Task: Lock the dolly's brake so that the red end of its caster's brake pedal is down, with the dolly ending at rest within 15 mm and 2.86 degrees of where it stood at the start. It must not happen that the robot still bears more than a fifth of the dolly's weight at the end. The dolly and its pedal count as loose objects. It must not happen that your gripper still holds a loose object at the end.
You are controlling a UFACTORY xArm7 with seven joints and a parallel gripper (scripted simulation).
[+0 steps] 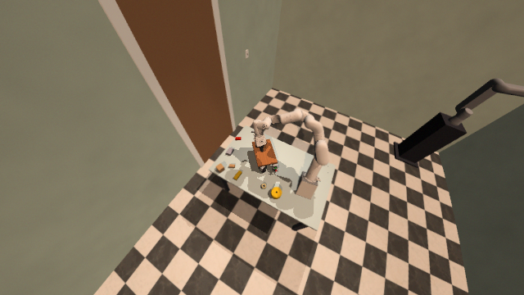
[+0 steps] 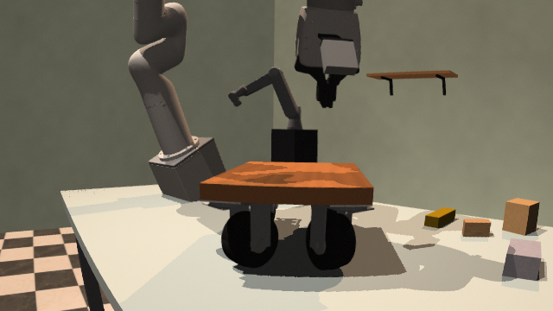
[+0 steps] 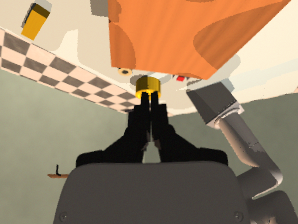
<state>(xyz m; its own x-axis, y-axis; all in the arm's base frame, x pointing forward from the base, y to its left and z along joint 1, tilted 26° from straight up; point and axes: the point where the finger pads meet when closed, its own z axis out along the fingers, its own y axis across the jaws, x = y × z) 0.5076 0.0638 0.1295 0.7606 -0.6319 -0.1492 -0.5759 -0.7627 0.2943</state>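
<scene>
Right now the brake pedal is 19 cm behind my hand, 16 cm below it and 5 cm to the left of it. The rest, counted from my hand: red block (38 cm ahead, 23 cm below, 15 cm to the right); then lilac block (36 cm ahead, 23 cm below, 5 cm to the left); then yellow disc (29 cm behind, 24 cm to the left, 22 cm below).
</scene>
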